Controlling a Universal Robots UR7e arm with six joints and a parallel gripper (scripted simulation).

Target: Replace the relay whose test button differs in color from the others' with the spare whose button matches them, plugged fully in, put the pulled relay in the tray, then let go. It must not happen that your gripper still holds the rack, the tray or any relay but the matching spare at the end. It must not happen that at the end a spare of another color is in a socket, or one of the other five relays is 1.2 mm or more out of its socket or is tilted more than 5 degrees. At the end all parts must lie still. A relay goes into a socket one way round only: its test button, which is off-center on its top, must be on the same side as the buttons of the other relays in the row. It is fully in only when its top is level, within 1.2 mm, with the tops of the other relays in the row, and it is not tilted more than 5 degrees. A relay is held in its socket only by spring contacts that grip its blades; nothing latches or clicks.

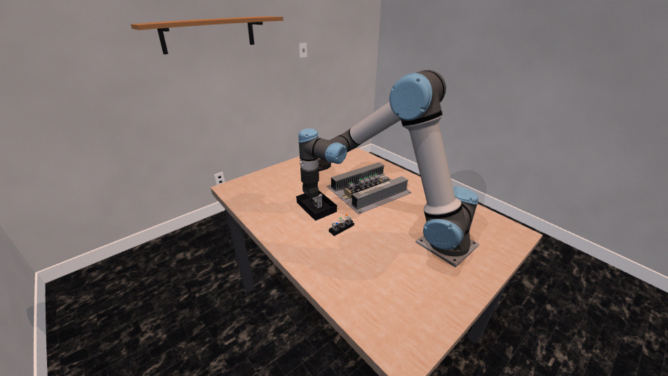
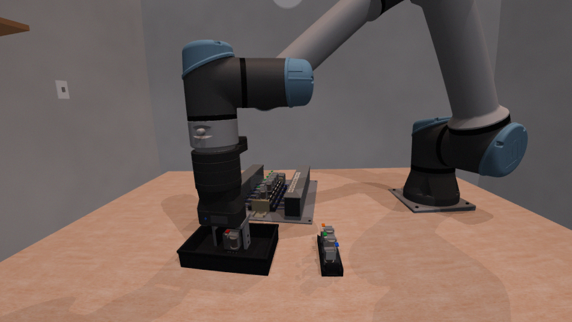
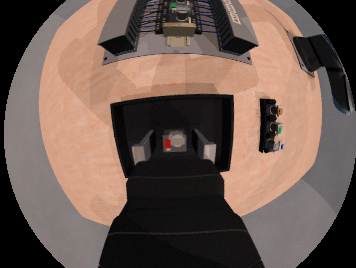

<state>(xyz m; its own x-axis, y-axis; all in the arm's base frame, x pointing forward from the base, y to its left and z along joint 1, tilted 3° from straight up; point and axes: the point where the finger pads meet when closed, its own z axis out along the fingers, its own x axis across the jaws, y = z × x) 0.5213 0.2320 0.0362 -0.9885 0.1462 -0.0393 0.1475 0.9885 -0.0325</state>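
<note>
My hand is 10 mm above the relay. Also, from my hand: black tray 20 mm below.
</note>
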